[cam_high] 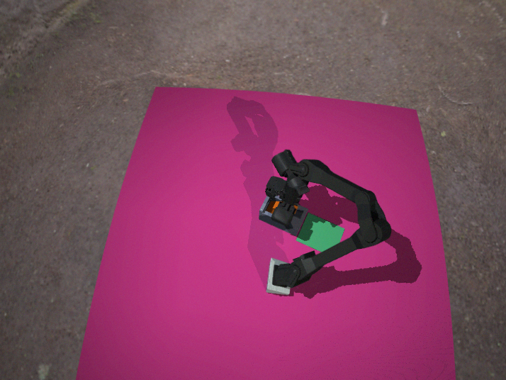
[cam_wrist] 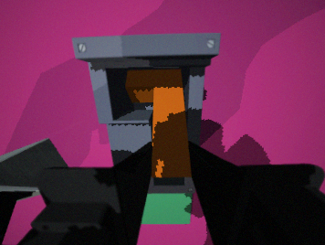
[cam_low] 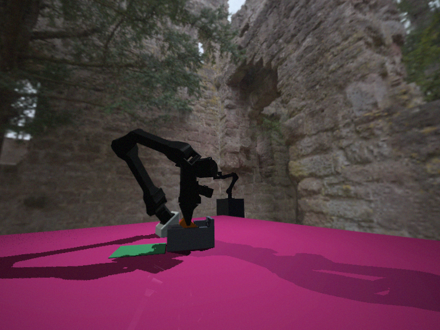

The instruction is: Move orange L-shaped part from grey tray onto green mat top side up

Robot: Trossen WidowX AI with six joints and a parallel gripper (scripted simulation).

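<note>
Now: the green mat 60 mm behind my gripper tip, 130 mm to the right of it and 80 mm below it. The rest, counted from my gripper tip: orange L-shaped part 40 mm to the left, 30 mm below.
</note>
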